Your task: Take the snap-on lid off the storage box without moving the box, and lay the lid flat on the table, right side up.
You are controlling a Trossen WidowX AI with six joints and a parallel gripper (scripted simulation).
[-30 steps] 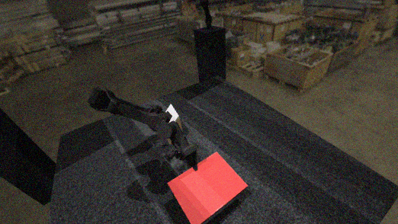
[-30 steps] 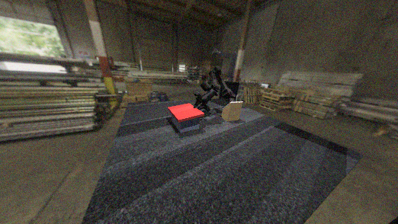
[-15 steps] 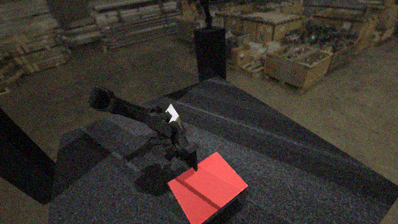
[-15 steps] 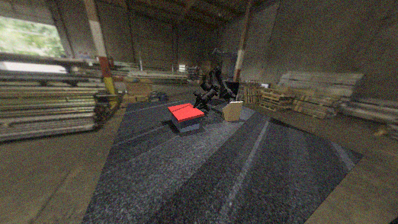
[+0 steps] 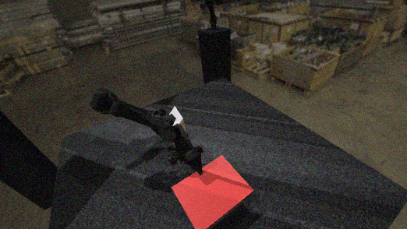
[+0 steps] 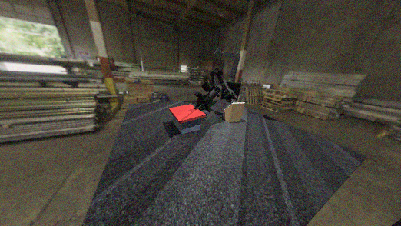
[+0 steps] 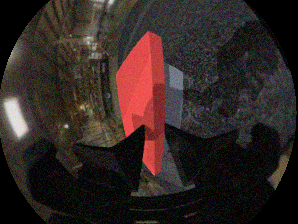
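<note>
The lid lies 80 mm ahead of my gripper tip. From my gripper tip the other things lie so: storage box (70 mm ahead, 60 mm below).
</note>
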